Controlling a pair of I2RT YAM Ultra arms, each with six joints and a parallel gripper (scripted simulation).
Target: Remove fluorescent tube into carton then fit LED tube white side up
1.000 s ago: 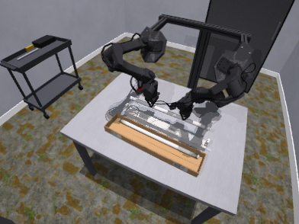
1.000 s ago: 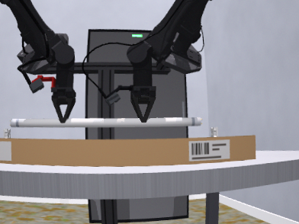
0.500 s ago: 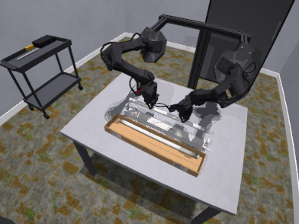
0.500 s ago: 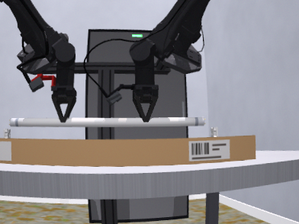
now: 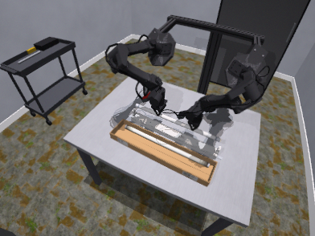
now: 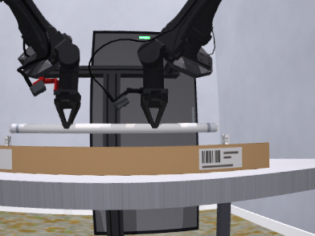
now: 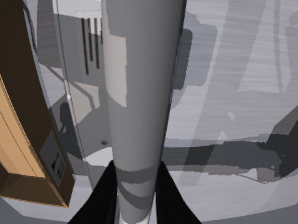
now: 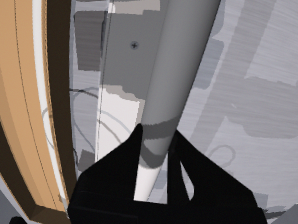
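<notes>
The LED tube lies 120 mm to the right of my left hand and 10 mm below it. From my left hand the other things lie so: light fixture: 110 mm to the right, 60 mm below, 30 mm ahead; carton: 180 mm ahead, 120 mm to the right, 90 mm below; old fluorescent tube: 130 mm ahead, 120 mm to the right, 100 mm below.
The LED tube is 120 mm to the left of my right hand and 10 mm below it. Also, from my right hand: light fixture (130 mm to the left, 60 mm below, 40 mm ahead); carton (190 mm ahead, 120 mm to the left, 90 mm below); old fluorescent tube (140 mm ahead, 120 mm to the left, 100 mm below).
</notes>
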